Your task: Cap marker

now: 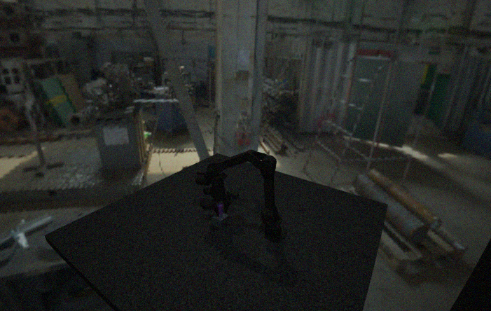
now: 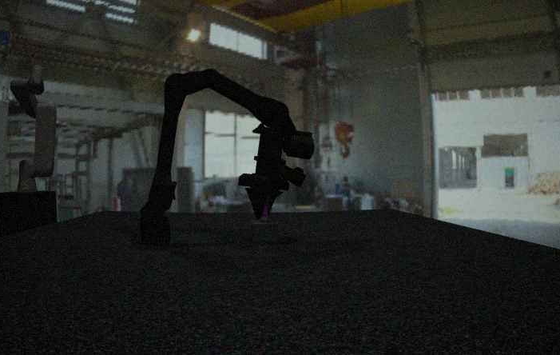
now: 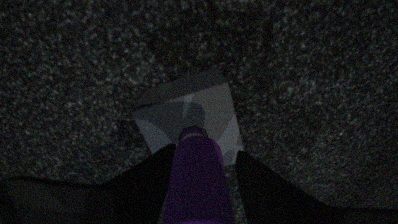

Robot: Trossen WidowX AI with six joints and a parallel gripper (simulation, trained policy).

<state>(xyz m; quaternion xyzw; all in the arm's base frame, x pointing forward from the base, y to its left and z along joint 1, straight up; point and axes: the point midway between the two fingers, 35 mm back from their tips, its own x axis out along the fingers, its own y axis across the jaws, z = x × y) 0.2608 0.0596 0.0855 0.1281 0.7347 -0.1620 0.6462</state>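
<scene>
The purple marker is 30 mm above my gripper tip, 10 mm to the left of it and 10 mm ahead of it. Also, from my gripper tip: purple cap 30 mm above, 10 mm to the left, 10 mm ahead; grey holder block 30 mm below, 10 mm to the left, 10 mm ahead.
</scene>
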